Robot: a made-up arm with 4 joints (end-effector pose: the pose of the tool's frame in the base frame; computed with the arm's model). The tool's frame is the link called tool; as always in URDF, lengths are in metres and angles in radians.
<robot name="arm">
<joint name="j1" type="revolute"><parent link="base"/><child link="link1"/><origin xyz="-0.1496 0.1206 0.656"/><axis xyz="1 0 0"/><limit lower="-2.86" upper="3.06"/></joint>
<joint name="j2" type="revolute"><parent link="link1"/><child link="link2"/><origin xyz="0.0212 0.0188 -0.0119"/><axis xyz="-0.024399 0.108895 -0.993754"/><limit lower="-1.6" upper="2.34"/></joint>
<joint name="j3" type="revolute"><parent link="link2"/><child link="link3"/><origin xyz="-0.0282 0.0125 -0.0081"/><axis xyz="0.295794 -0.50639 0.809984"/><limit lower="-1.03" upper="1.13"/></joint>
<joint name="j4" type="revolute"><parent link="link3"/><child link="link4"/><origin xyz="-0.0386 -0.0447 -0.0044"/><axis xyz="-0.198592 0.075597 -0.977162"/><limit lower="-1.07" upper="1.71"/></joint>
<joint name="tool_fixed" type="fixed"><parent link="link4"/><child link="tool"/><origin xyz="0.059 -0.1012 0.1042" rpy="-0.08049 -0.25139 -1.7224"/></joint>
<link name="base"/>
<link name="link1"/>
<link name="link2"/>
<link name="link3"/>
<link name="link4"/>
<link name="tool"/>
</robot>
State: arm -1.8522 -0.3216 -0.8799 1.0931
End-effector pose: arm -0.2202 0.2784 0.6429 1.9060 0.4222 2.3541
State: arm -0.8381 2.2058 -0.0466 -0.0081
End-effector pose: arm -0.2160 0.2583 0.6604 0.4357 0.1768 2.2553
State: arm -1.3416 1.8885 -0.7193 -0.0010
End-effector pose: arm -0.2003 0.2636 0.6073 0.3490 0.4415 2.0385
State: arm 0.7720 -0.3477 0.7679 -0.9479
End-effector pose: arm -0.0710 0.0561 0.7220 1.2658 -0.3015 -0.1987
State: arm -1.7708 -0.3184 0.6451 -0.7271
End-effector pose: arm -0.0575 0.2081 0.6624 -1.4391 -0.1866 0.2946
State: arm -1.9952 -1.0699 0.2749 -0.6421
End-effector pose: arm -0.0383 0.1904 0.6093 -1.7448 0.2265 0.1582
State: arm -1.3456 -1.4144 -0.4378 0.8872
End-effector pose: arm -0.0727 0.2117 0.7936 3.0495 -1.2288 1.7551
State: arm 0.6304 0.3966 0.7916 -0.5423
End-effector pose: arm -0.0967 0.0148 0.6776 0.7286 0.3517 -0.9905
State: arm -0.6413 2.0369 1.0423 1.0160
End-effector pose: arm -0.2740 0.2301 0.6515 0.6237 0.3758 2.4264
